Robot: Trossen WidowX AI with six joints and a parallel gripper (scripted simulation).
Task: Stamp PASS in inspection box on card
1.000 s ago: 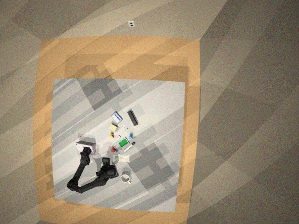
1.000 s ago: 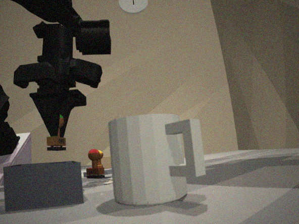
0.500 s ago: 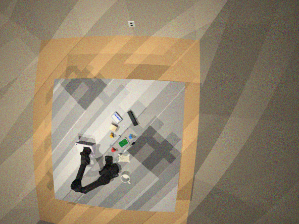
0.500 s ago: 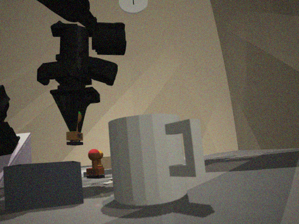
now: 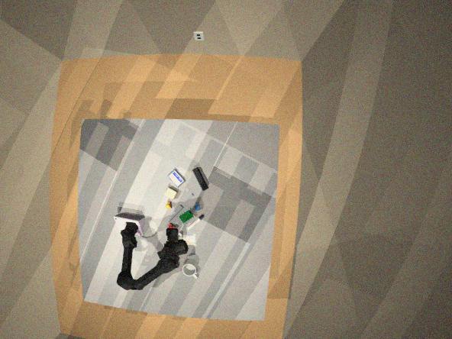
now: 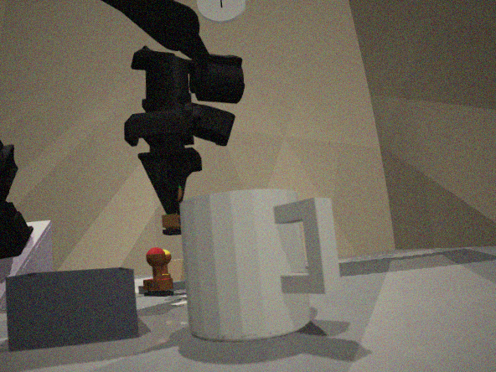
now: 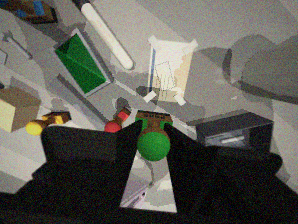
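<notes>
My gripper tip is now 50 mm short of the green ink pad, 130 mm to the right of it and 100 mm above it. Round my gripper tip: red-knobbed stamp 40 mm behind, 60 mm to the left, 80 mm below; cream card 50 mm ahead, 20 mm to the right, 100 mm below; pen 120 mm ahead, 100 mm to the left, 90 mm below.
</notes>
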